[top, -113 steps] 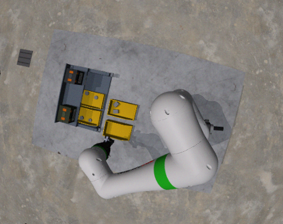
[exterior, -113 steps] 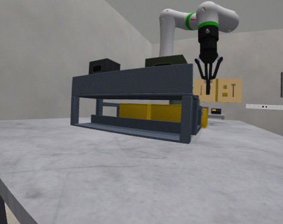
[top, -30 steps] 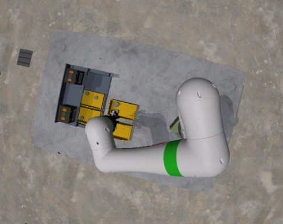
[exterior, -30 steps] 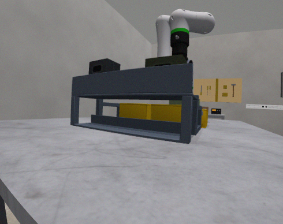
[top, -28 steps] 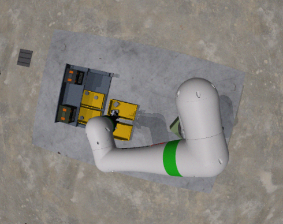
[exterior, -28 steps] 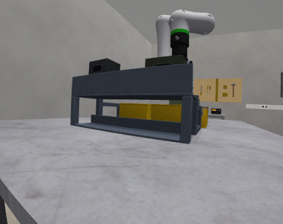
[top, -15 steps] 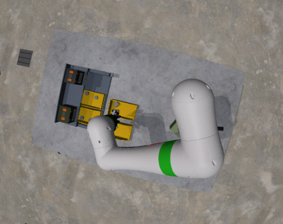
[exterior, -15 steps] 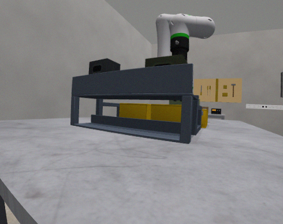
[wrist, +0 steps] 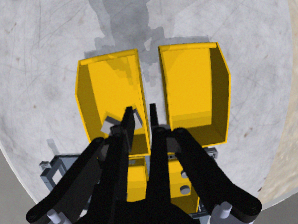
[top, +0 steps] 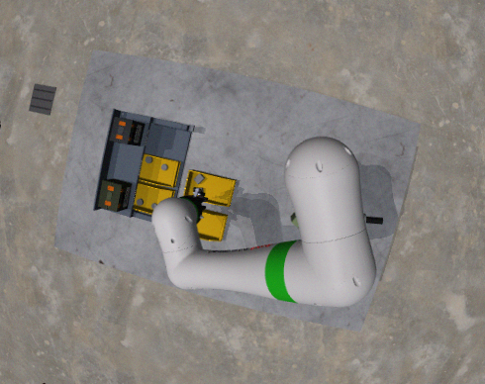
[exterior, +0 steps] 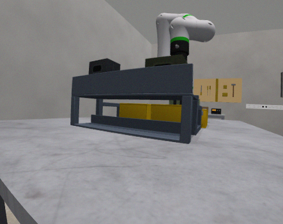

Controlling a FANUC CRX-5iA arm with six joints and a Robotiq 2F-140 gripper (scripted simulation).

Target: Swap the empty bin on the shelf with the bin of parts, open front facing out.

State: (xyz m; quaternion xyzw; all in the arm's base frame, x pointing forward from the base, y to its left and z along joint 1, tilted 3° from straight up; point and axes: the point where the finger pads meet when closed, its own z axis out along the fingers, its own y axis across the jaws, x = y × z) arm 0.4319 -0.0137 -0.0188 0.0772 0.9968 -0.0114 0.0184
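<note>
My hand is 4 cm short of the grey part, 8 cm to the left of it and 11 cm above it. Also, from my hand: dark shelf (23 cm ahead, 10 cm to the right, 6 cm below); then black box (28 cm ahead, 23 cm to the right, 4 cm above).
</note>
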